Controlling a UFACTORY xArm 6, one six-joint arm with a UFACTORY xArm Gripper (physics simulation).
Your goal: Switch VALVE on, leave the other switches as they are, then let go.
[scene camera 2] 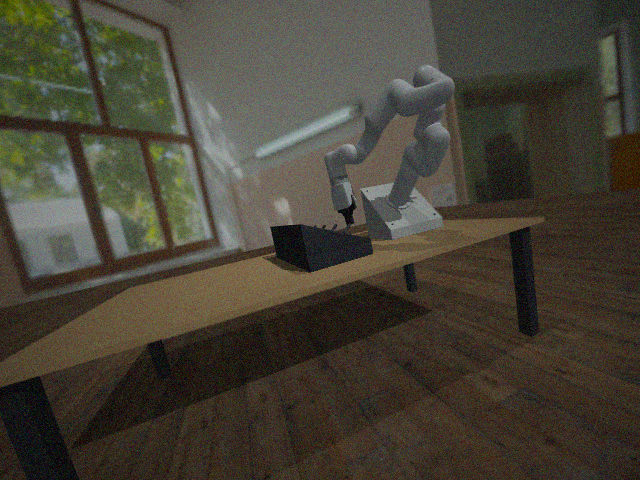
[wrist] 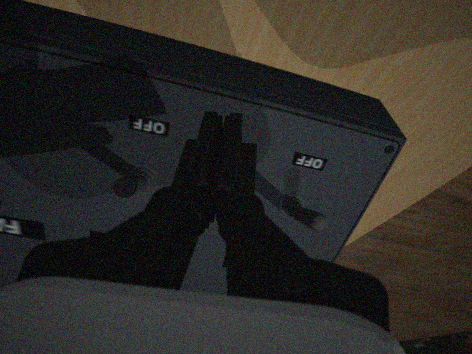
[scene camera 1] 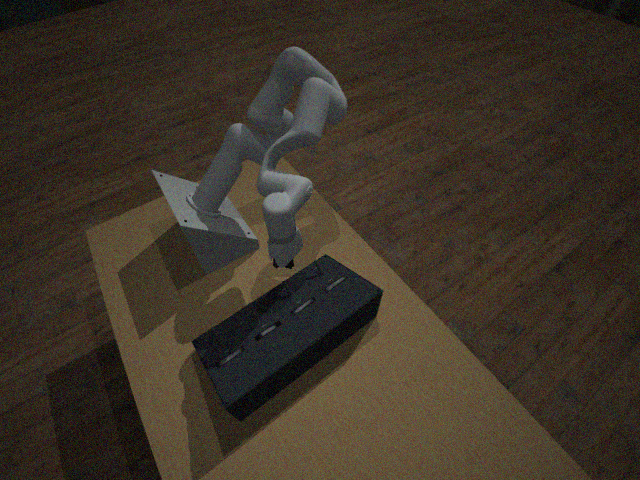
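Seen in the pictures: gripper, fingertip midpoint: (wrist: pixel 225 137) (scene camera 1: pixel 288 265); arm's base, link origin: (scene camera 2: pixel 397 201) (scene camera 1: pixel 203 206).
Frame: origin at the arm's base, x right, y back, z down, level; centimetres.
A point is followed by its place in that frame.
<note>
The VALVE switch (scene camera 1: pixel 336 283) {x -24.8, y -46.8, z 5.0 cm} (wrist: pixel 300 210) {x -23.0, y -38.1, z 6.0 cm} is the end switch on the sloped dark box (scene camera 1: pixel 305 330) {x -9.2, y -56.2, z 2.1 cm} (scene camera 2: pixel 336 250) {x -31.6, y -46.8, z 11.8 cm} (wrist: pixel 345 150) {x -25.4, y -34.6, z 10.0 cm}. In the wrist view its OFF label (wrist: pixel 310 161) {x -23.2, y -36.3, z 9.4 cm} shows above its lever, while its name label is hidden behind the gripper. The picture is too dark to tell its lever position surely. My gripper (scene camera 1: pixel 283 264) {x -15.5, y -33.5, z 5.3 cm} (scene camera 2: pixel 349 224) {x -15.5, y -33.5, z 5.3 cm} (wrist: pixel 225 137) {x -15.5, y -33.5, z 5.3 cm} is shut and empty. Its fingertips hang over the low side of the panel, between VALVE and the neighbouring switch (wrist: pixel 125 185) {x -11.5, y -38.2, z 4.4 cm}. No contact with a lever can be made out.
Several switches stand in a row along the box; the neighbour of VALVE has its own OFF label (wrist: pixel 149 125) {x -11.3, y -37.9, z 9.4 cm}. The box stands on the wooden table (scene camera 1: pixel 413 392) {x -28.5, y -82.1, z 16.8 cm} (scene camera 2: pixel 206 299) {x -32.9, y -91.2, z 16.8 cm}. The arm's grey wedge base (scene camera 1: pixel 222 253) {x 0.8, y -14.5, z 10.0 cm} (scene camera 2: pixel 377 219) {x -3.0, y -14.2, z 6.8 cm} stands behind the panel's low side. Arm shadows darken the panel.
</note>
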